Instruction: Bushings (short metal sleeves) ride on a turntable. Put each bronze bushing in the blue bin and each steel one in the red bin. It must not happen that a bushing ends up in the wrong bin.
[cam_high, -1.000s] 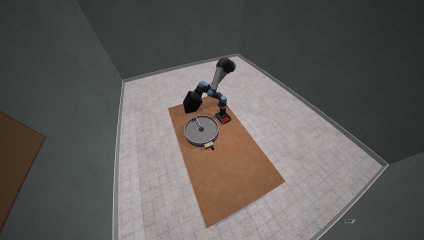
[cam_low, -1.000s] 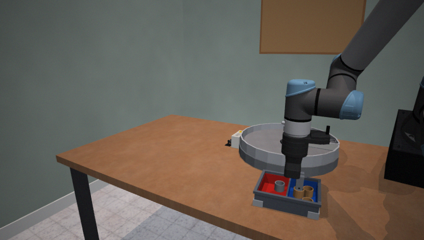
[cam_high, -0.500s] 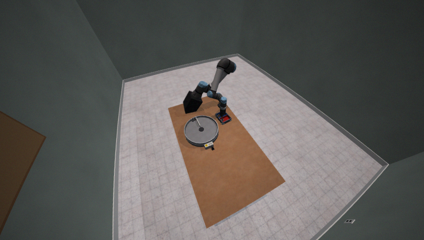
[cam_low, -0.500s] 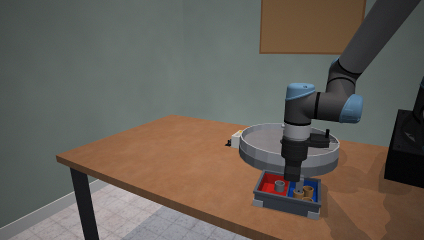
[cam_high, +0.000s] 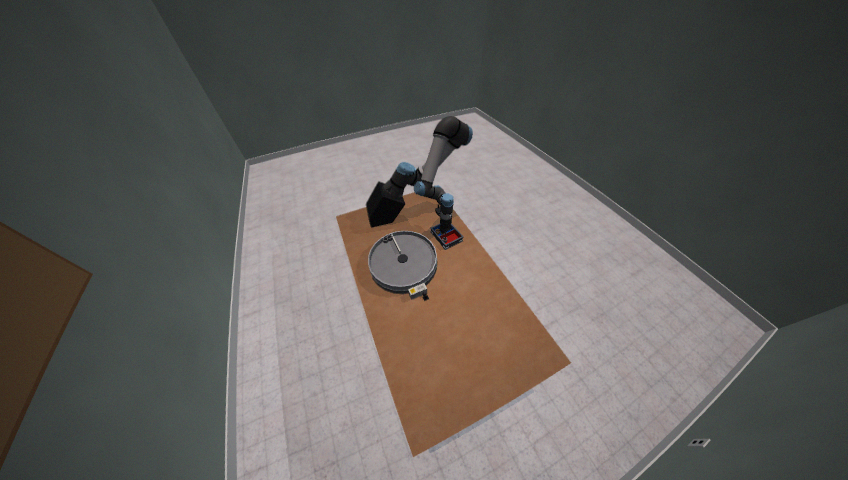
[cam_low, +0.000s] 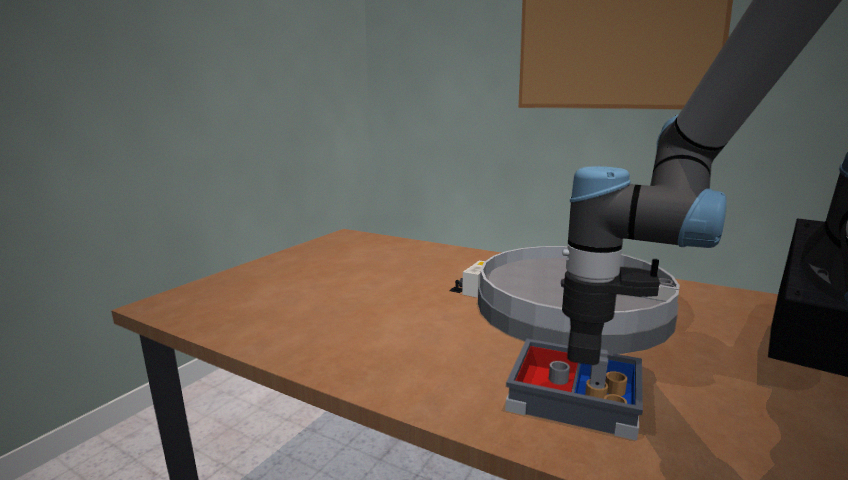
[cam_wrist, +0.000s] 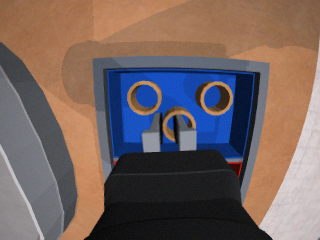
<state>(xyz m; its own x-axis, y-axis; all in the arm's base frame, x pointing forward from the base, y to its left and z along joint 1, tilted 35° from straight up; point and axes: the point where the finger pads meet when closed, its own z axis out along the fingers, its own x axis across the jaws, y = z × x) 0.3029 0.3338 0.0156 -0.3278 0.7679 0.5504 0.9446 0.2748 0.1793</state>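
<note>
My hand is 30 mm short of the bin and 20 mm to the right of it. Round my hand: grey turntable: 170 mm ahead, 320 mm to the right, 20 mm above.
</note>
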